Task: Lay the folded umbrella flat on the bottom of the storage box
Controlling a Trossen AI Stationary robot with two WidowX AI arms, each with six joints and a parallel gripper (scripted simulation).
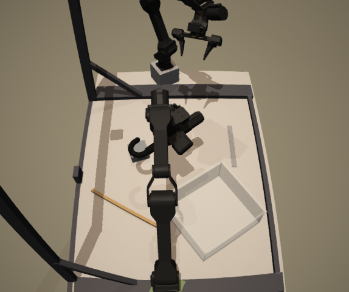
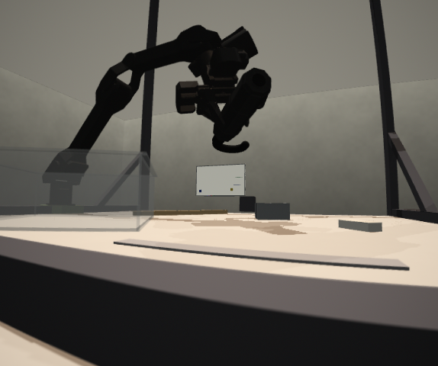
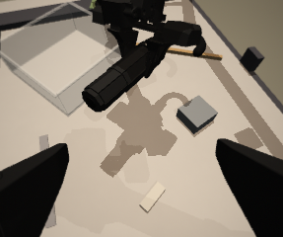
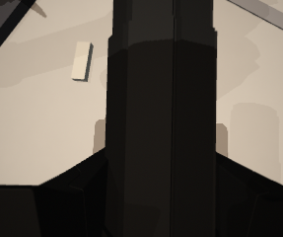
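My right gripper is now 230 mm to the left of the clear storage box, 160 mm above it and 140 mm short of it. Round my right hand: small white block (200 mm to the left, 200 mm below, 40 mm ahead); grey block (190 mm below, 140 mm behind, 50 mm to the left); black umbrella (20 mm below, 20 mm behind, 10 mm to the left).
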